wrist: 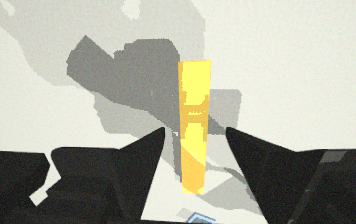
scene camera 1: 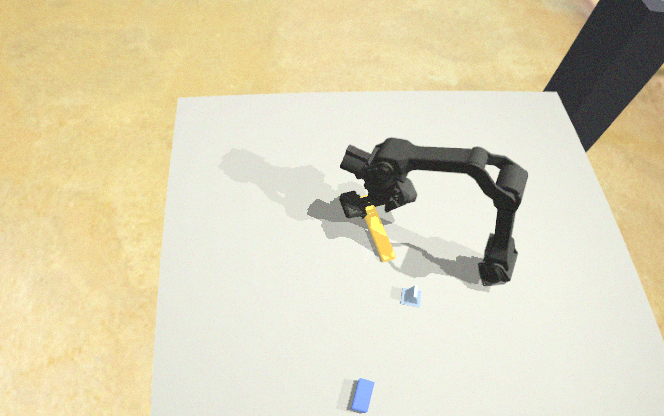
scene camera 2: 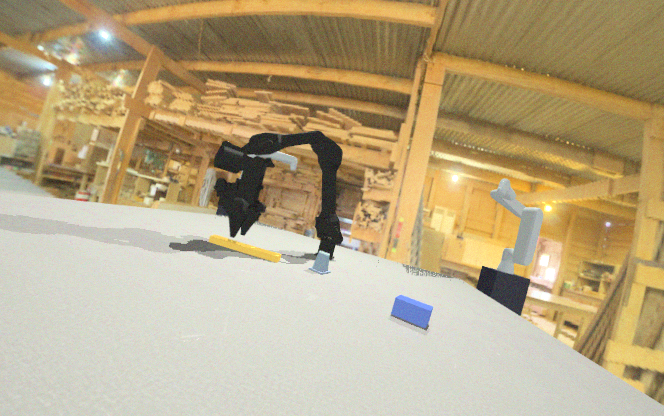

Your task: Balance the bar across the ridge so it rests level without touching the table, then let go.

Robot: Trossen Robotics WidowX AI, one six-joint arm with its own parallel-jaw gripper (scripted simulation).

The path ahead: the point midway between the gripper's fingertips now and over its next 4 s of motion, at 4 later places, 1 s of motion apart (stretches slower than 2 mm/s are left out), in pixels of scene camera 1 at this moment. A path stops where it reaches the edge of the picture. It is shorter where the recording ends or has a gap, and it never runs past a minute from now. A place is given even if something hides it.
My gripper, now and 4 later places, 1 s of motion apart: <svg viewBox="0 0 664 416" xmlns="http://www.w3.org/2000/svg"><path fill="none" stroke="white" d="M373 214L372 218L374 208L380 215L399 260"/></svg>
